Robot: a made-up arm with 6 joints. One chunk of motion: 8 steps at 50 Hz.
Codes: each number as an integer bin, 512 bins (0 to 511) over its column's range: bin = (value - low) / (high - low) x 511, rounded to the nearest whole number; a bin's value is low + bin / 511 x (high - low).
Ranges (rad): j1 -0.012..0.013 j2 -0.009..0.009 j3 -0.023..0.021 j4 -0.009..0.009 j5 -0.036..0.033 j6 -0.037..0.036
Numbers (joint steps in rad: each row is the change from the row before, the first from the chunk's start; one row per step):
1: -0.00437 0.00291 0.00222 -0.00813 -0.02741 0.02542
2: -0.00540 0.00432 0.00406 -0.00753 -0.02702 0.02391
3: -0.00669 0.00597 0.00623 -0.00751 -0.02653 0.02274
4: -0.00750 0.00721 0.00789 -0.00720 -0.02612 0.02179
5: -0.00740 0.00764 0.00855 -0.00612 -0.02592 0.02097
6: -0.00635 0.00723 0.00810 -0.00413 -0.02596 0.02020
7: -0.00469 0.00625 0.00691 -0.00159 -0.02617 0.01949
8: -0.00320 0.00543 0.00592 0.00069 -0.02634 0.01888
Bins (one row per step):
1: 156 338 293 25 64 437
2: 135 378 314 42 67 426
3: 109 425 339 42 70 418
4: 92 460 359 51 73 412
5: 94 472 366 82 75 406
6: 115 461 361 138 74 400
7: 149 433 347 210 73 395
8: 180 410 336 275 72 391

